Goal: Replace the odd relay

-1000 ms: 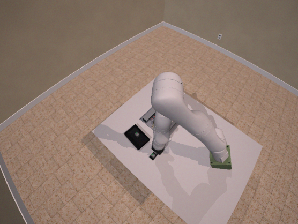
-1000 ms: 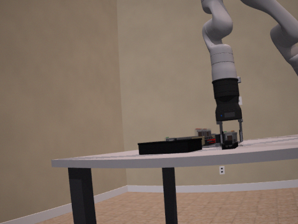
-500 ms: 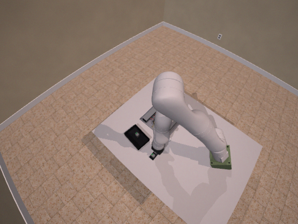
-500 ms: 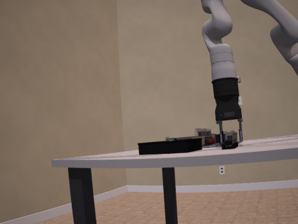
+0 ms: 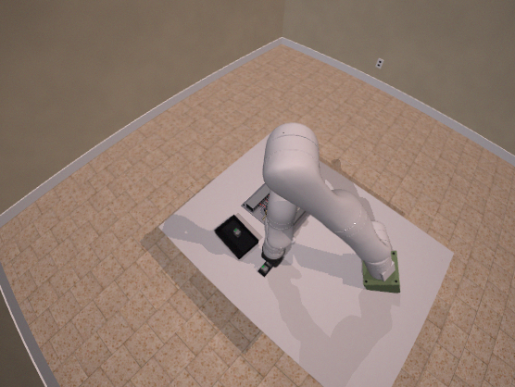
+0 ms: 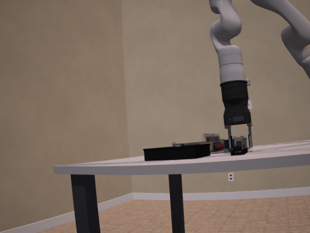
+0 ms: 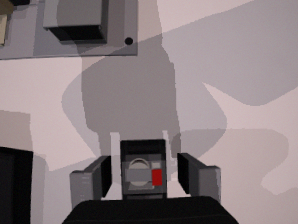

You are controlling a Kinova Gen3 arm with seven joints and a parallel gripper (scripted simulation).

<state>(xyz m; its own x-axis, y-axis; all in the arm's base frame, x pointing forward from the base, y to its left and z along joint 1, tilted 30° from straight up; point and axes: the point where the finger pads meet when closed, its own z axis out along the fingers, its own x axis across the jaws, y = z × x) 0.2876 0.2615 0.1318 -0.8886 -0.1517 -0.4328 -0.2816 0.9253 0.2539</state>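
My gripper is now 1 cm past the spare holder, 3 cm to the right of it and 3 cm above it. Also, from my hand: relay panel (20 cm ahead, 20 cm to the right, 3 cm below); red wiring (15 cm ahead, 19 cm to the right, 2 cm below); black tray (16 cm ahead, 8 cm to the left, 2 cm below).
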